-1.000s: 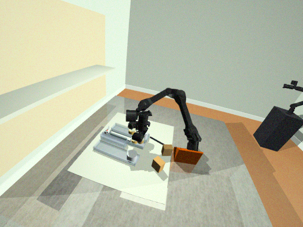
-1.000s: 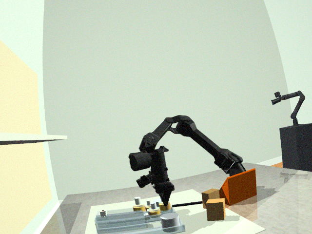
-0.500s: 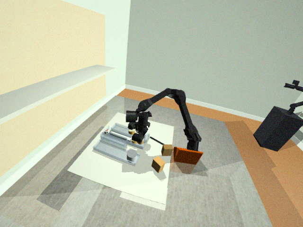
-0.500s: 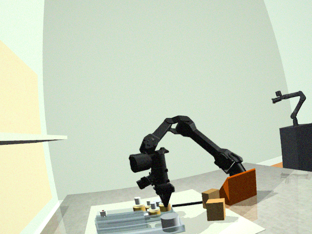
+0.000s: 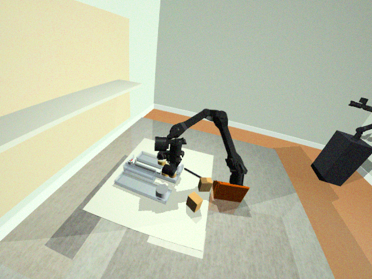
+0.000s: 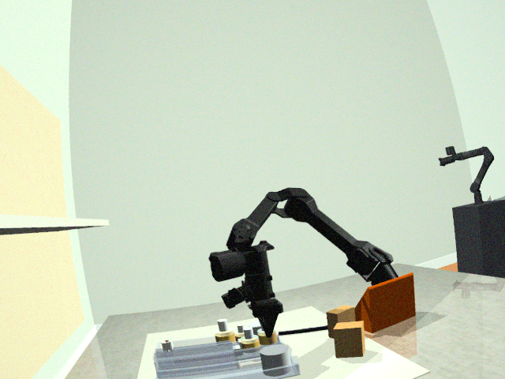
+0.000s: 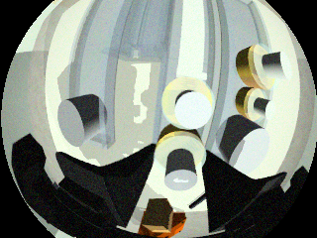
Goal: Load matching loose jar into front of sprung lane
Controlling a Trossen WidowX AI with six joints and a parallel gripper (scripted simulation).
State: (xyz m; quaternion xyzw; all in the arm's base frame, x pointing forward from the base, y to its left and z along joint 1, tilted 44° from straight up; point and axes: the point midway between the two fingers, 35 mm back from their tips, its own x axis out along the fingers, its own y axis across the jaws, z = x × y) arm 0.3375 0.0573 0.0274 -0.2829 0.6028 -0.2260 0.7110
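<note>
The grey rack lies 150 mm ahead of my gripper tip, 30 mm to the left of it and 30 mm below it.
</note>
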